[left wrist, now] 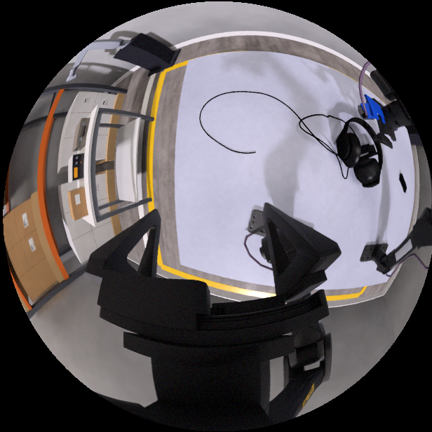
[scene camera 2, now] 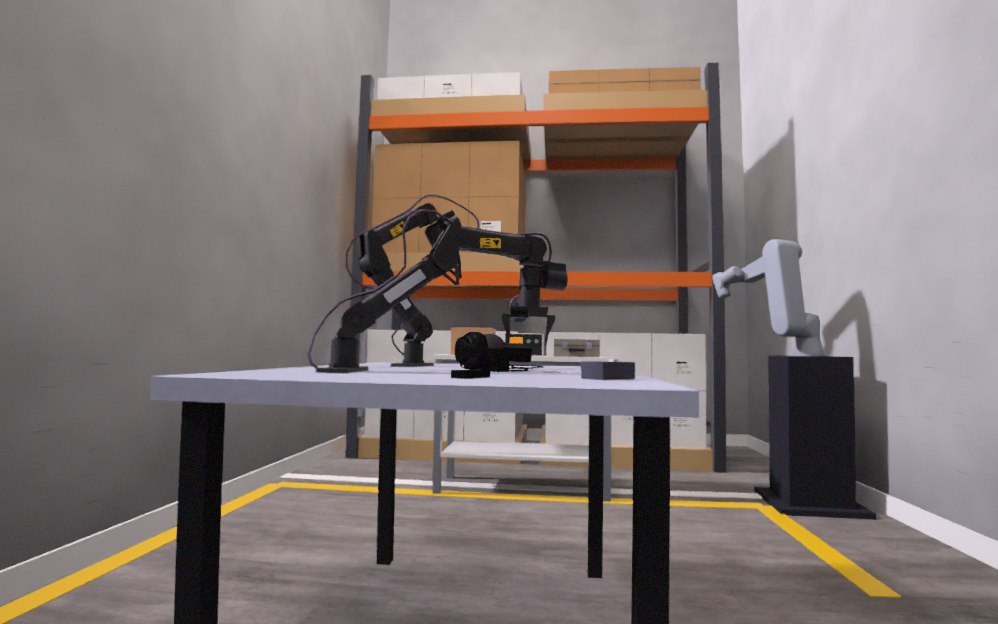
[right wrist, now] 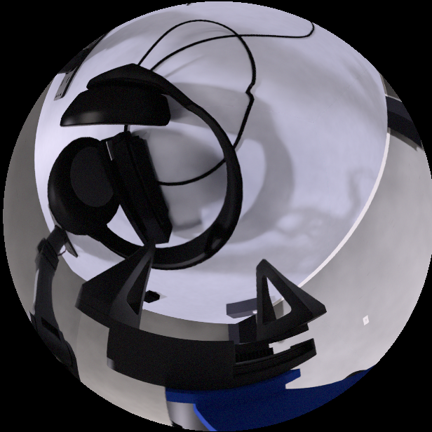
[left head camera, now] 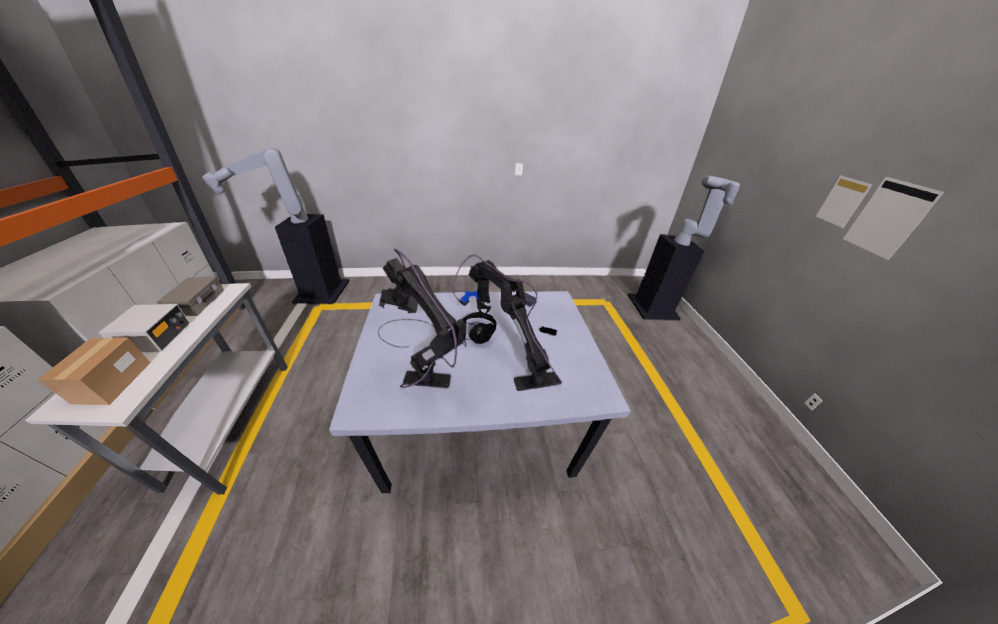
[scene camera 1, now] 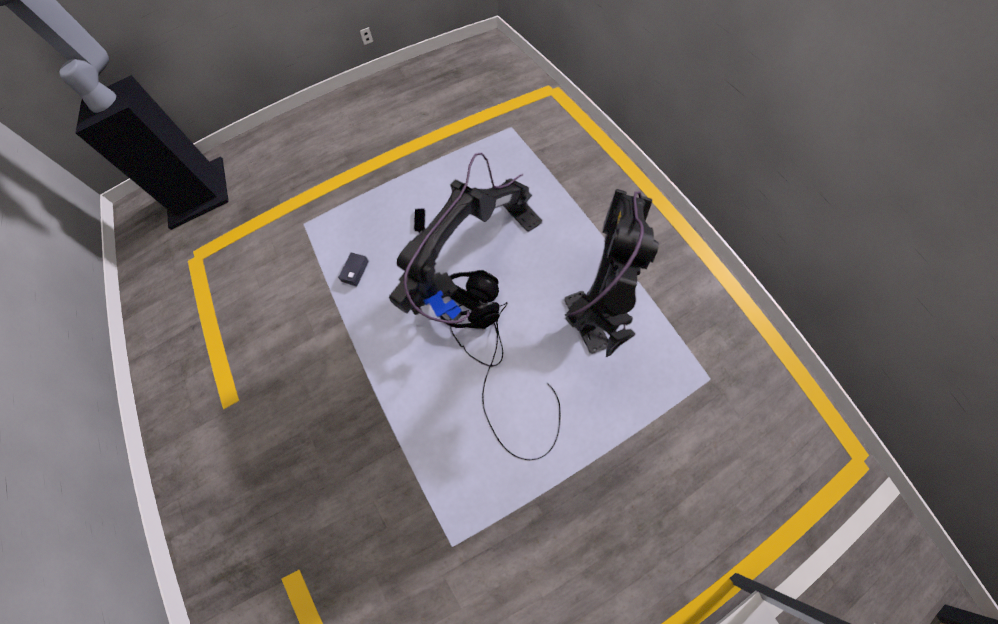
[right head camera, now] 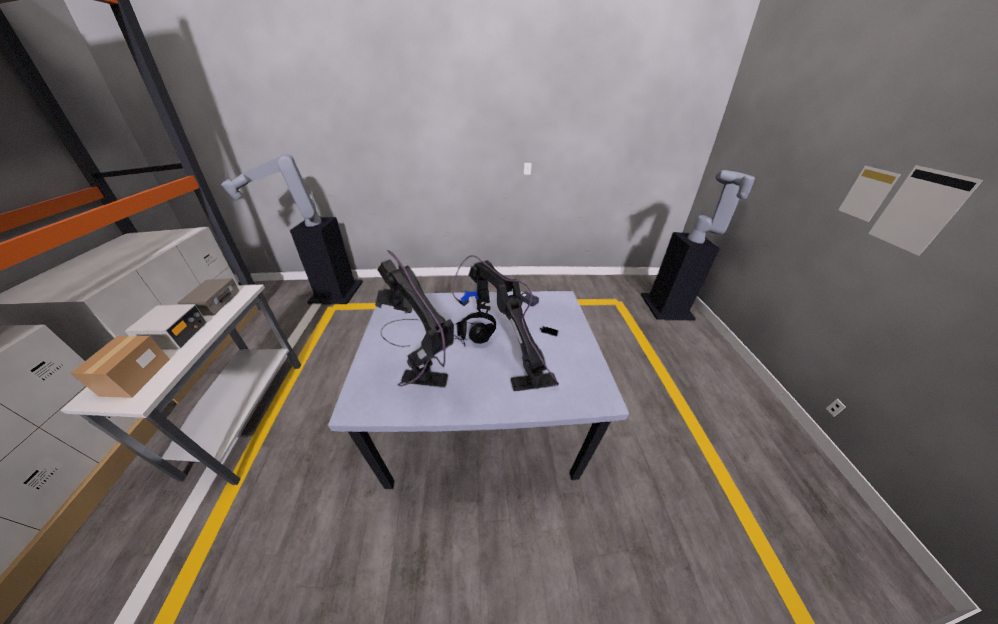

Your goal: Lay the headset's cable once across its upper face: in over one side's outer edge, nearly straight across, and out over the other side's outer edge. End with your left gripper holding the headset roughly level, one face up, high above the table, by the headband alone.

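Seen in the pictures: left gripper, fingertip midpoint: (scene camera 2: 458, 281) (left head camera: 395, 309) (scene camera 1: 593, 342) (right head camera: 393, 309); right gripper, fingertip midpoint: (scene camera 2: 526, 345) (left head camera: 482, 311) (right head camera: 483, 311); left arm's base, link origin: (scene camera 2: 413, 366) (left head camera: 427, 380) (scene camera 1: 586, 322) (right head camera: 424, 378); right arm's base, link origin: (scene camera 2: 343, 371) (left head camera: 536, 381) (scene camera 1: 518, 208) (right head camera: 533, 382).
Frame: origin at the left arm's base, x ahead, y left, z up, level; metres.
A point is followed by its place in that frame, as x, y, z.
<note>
The black headset (left head camera: 482, 331) @(0.242, -0.218, 0.089) (right head camera: 479, 329) @(0.244, -0.210, 0.098) (left wrist: 350, 150) lies on the table, its headband (right wrist: 235, 180) curving toward the right arm. Its black cable (scene camera 1: 560, 412) @(0.191, 0.223, 0.003) (left wrist: 200, 119) (right wrist: 254, 70) runs from the headset in a small crossed loop, then a wide curve on the table. No cable shows across the upper face. My left gripper (left wrist: 209, 210) is open and empty, raised over the table and away from the headset. My right gripper (right wrist: 210, 255) (scene camera 2: 528, 337) @(0.416, -0.206, 0.071) is open, pointing down beside the headband, with one fingertip near the band's outer edge in the right wrist view; nothing shows between its fingers.
A dark block (right wrist: 140, 190) sits inside the headband loop. A dark grey box (scene camera 1: 354, 269) @(0.634, -0.438, 0.036) (scene camera 2: 607, 370) @(0.641, -0.499, 0.019) and a small black item (left head camera: 548, 330) @(0.370, -0.557, 0.015) (scene camera 1: 419, 219) @(0.375, -0.555, 0.016) lie on the table (left head camera: 471, 404) @(-0.105, -0.202, 0.000). A blue part (scene camera 1: 443, 304) is on the right arm's wrist above the headset.
</note>
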